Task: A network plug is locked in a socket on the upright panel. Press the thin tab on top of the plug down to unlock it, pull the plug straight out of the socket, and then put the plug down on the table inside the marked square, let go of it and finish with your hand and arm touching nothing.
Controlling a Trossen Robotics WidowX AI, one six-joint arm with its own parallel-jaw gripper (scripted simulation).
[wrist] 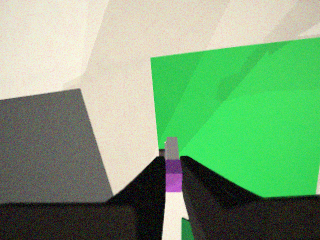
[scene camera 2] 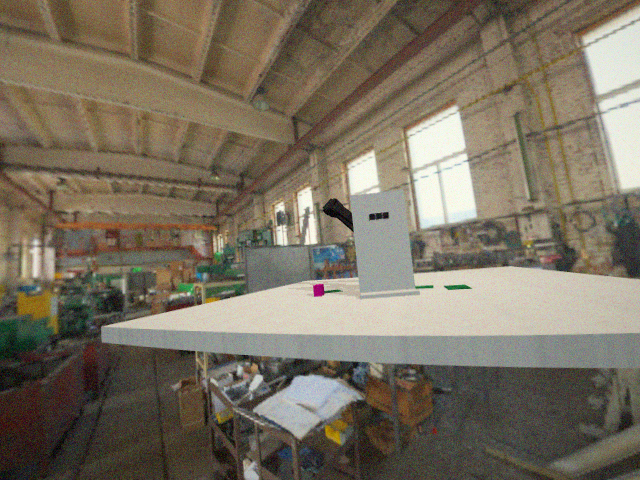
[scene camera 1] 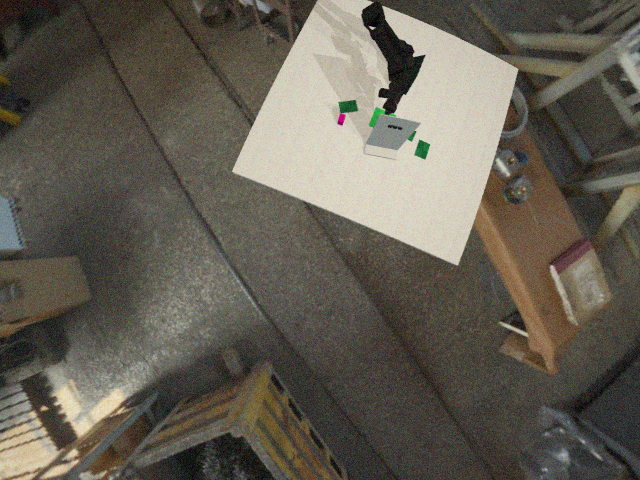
Labels:
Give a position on a grey panel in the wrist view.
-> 57, 159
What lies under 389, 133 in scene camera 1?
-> A grey panel.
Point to a grey panel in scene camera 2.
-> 384, 262

